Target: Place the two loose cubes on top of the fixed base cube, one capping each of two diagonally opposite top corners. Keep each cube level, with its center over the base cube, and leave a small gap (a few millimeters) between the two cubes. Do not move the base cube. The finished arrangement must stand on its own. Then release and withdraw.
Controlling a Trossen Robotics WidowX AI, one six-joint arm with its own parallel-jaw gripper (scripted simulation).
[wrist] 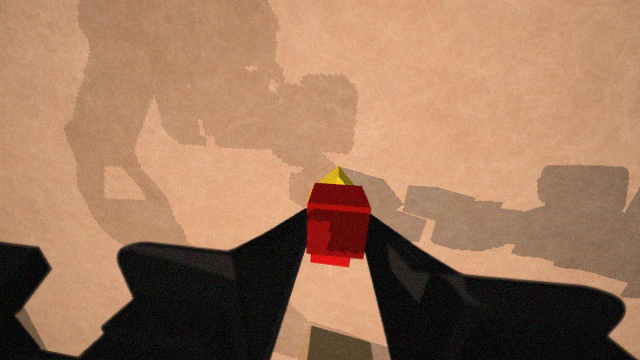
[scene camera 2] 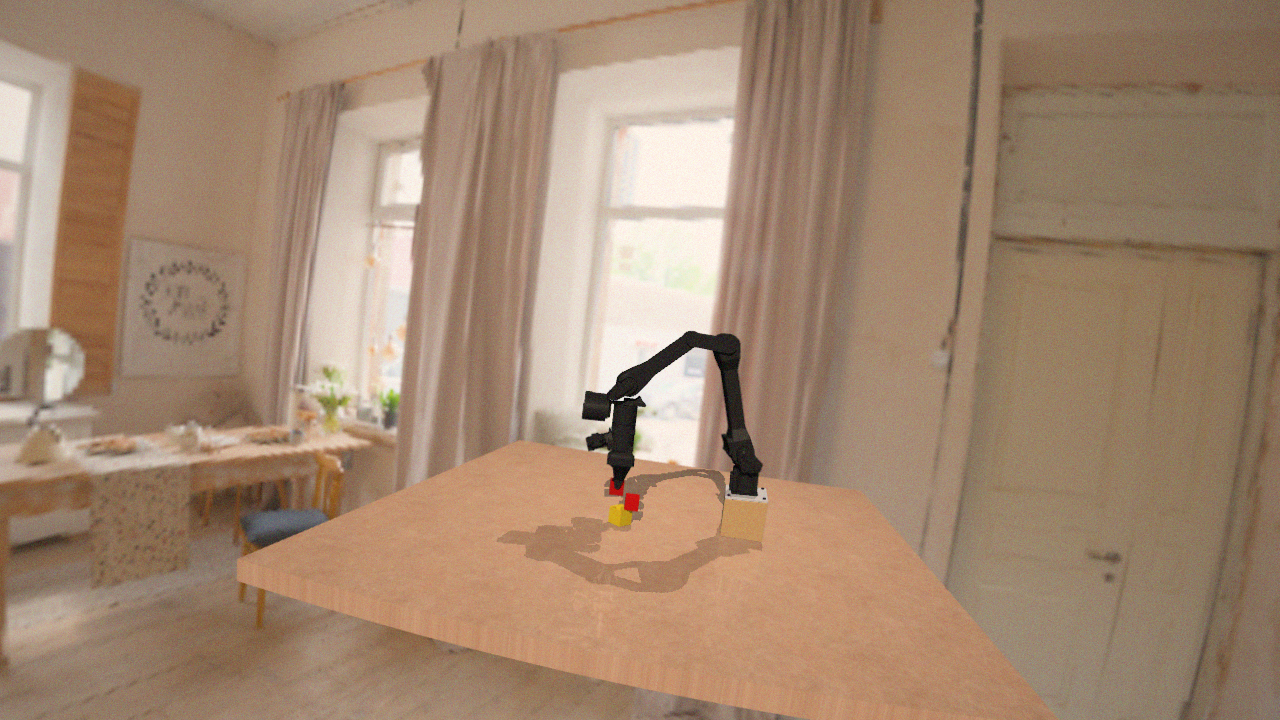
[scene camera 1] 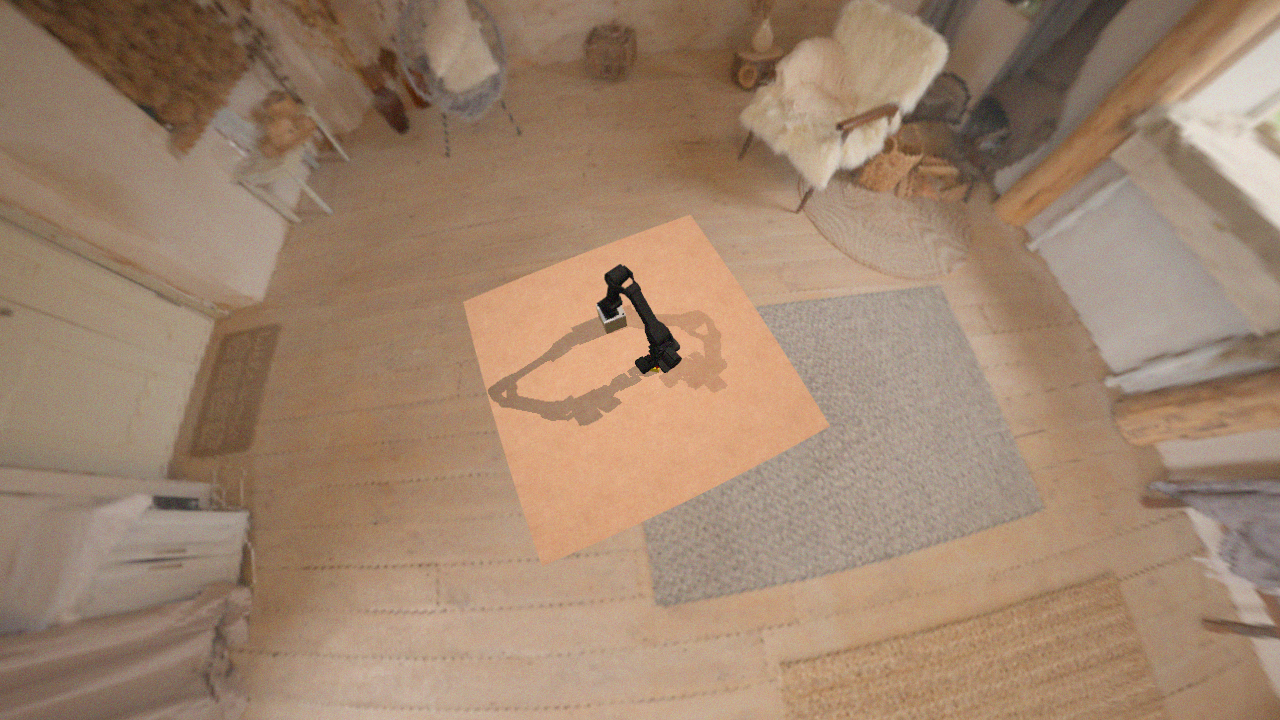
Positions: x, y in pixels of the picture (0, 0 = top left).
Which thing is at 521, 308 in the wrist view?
My gripper.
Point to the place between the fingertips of my gripper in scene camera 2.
At 616, 486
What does my gripper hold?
A red cube.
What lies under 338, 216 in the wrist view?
A red cube.
